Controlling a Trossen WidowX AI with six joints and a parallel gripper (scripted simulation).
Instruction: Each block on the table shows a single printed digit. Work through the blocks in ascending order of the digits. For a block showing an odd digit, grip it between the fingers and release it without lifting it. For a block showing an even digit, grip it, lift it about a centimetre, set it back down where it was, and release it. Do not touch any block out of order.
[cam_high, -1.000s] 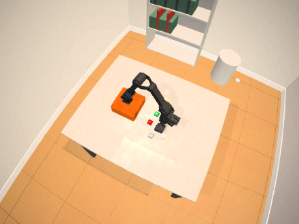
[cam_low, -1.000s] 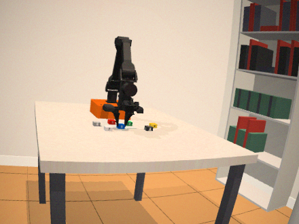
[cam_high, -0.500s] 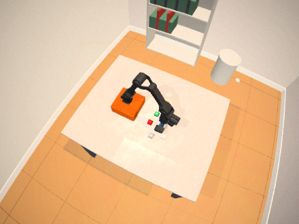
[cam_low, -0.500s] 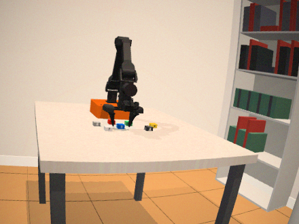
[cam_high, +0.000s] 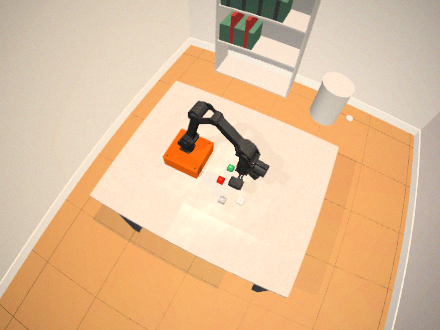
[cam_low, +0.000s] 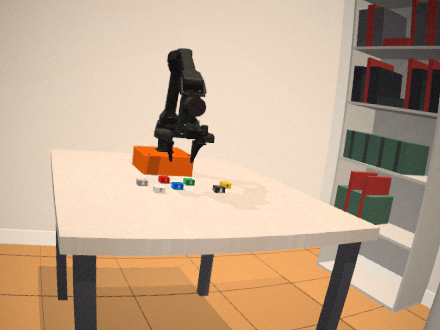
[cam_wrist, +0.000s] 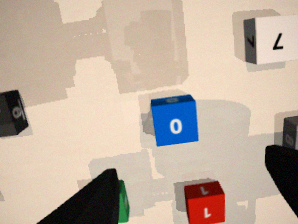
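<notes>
Right now the red block is 90 mm behind my gripper tip, 80 mm below it and 20 mm to the right of it. From my gripper tip the other things lie so: grey block (110 mm to the right, 80 mm below, 30 mm behind); green block (80 mm below, 80 mm behind, 60 mm to the left); blue block (80 mm below, 10 mm behind).
</notes>
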